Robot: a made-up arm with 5 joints.
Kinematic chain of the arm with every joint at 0, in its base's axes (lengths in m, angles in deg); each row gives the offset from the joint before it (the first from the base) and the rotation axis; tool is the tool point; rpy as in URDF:
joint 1: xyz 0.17 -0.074 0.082 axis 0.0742 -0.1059 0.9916
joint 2: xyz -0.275 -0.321 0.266 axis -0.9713 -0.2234 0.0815
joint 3: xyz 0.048 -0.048 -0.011 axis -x
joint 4: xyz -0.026 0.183 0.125 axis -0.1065 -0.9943 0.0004
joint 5: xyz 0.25 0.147 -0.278 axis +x
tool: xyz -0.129 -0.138 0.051 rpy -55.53 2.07 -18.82
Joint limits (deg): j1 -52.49..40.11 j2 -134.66..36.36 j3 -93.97..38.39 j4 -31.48..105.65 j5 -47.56..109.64
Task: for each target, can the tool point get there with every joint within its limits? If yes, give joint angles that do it. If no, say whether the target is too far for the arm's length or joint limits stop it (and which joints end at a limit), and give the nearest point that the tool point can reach.
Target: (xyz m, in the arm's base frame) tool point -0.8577 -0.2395 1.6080
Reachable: no: too far | nearest point -0.3464 -0.1864 0.7844 | short by 0.971 m
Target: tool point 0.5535 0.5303 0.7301
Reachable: no: joint limits stop it (at a limit: joint 1, joint 3, joint 5) | nearest point 0.1371 0.2144 0.5472 | short by 0.554 m
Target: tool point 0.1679 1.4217 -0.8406
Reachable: no: too far | nearest point -0.0740 0.2711 0.0795 | short by 1.493 m
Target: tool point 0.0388 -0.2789 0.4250
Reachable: yes | joints -36.77 -91.98 -23.78 24.30 22.42
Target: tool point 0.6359 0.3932 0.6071
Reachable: no: joint limits stop it (at a limit: joint 1, joint 3, joint 5) | nearest point 0.3783 -0.0344 0.5105 | short by 0.509 m
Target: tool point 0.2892 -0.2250 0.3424
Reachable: yes | joints 13.33 -17.85 -15.31 42.47 58.75
